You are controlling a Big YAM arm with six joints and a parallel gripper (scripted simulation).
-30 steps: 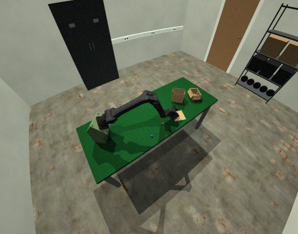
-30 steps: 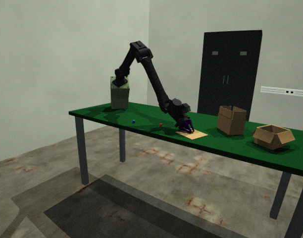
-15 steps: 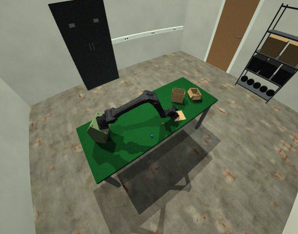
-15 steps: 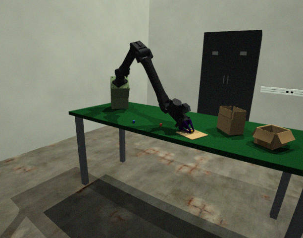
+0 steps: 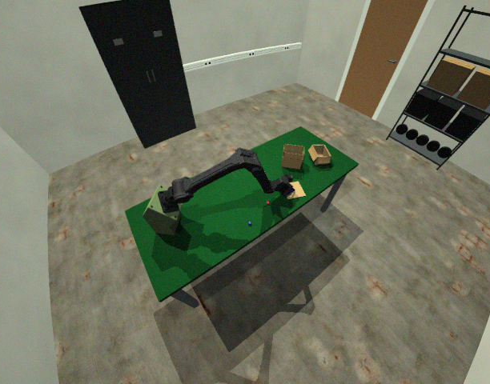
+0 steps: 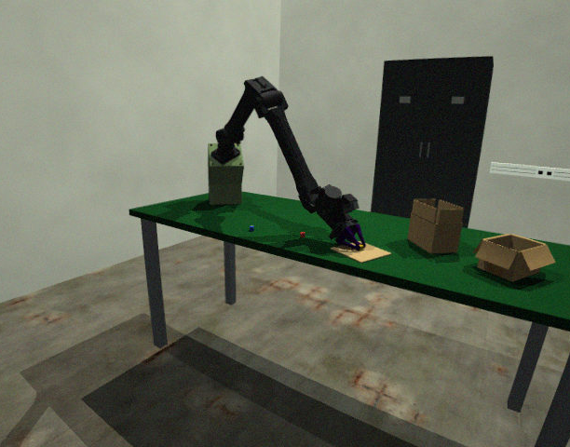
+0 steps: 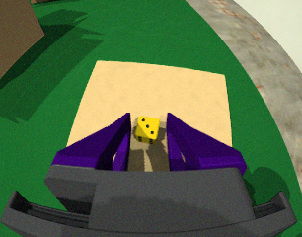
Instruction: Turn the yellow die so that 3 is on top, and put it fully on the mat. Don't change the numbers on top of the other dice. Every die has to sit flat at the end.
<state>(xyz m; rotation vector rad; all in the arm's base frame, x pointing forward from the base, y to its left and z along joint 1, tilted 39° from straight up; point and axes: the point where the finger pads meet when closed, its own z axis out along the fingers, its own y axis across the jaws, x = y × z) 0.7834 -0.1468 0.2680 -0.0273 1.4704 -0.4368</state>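
Now: hand right at the yellow die. From my hand the other things lie so: tan mat: 1 cm below; then red die: 22 cm behind, 2 cm to the left, 1 cm below; then blue die: 42 cm behind, 2 cm to the right, 1 cm below.
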